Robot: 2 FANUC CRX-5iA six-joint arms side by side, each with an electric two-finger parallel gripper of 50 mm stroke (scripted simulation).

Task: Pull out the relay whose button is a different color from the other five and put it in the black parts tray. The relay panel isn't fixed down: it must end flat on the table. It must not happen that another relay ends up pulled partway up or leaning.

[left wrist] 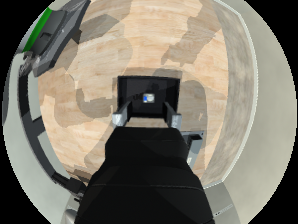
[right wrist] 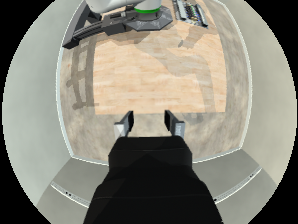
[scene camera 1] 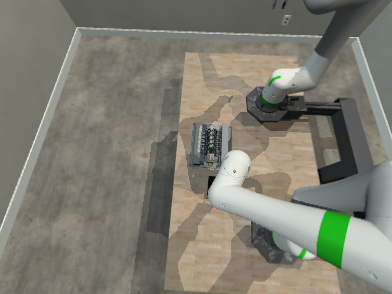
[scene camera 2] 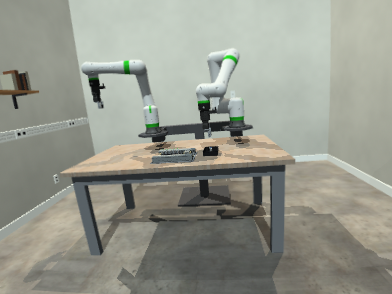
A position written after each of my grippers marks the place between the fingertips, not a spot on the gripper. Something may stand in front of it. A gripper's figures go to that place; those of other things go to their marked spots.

My left gripper (left wrist: pixel 147 108) is 17 cm from the lens. A black parts tray (left wrist: pixel 129 88): 30 cm from the lens.
